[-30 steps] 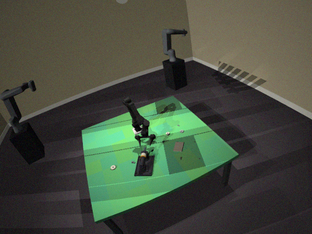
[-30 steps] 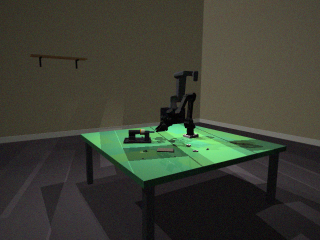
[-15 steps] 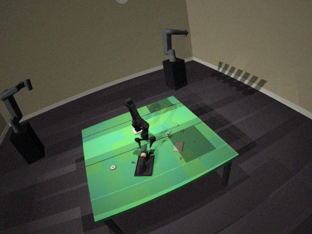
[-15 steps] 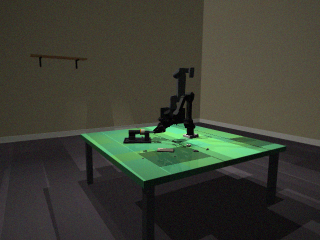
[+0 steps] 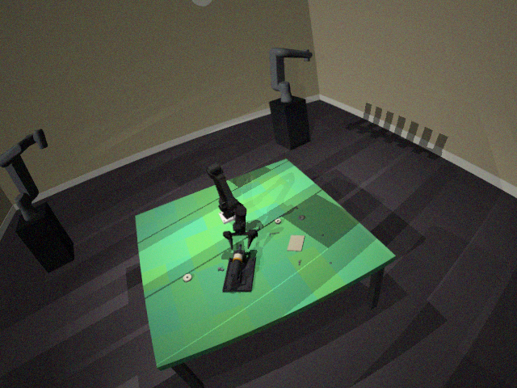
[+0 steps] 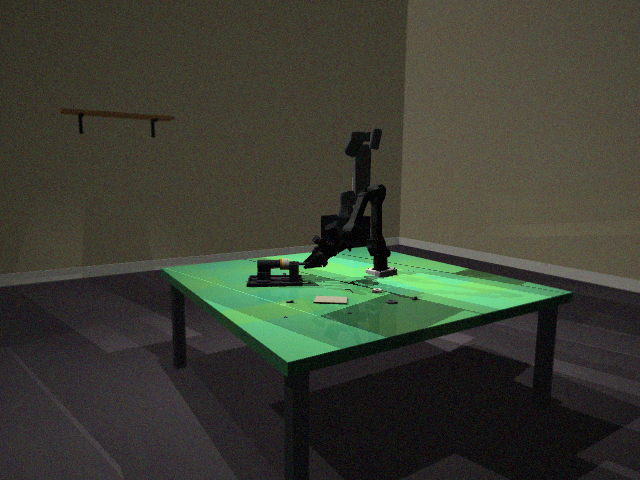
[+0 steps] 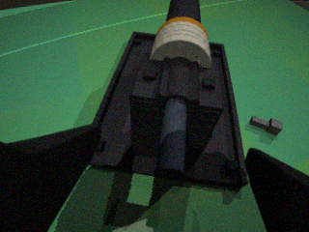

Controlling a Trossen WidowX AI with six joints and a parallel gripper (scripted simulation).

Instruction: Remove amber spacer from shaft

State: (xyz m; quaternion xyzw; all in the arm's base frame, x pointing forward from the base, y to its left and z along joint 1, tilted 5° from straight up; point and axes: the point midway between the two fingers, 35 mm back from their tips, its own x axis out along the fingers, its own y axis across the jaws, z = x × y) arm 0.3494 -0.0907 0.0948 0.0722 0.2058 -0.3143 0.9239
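Right now the shaft is 4 cm ahead of my gripper tip, 3 cm to the right of it and 1 cm above it. Round my gripper tip: white spacer: 5 cm ahead, 4 cm to the right, 1 cm above; amber spacer: 8 cm ahead, 6 cm to the right, 1 cm above; dark two-part piece: 14 cm to the right, 7 cm below.
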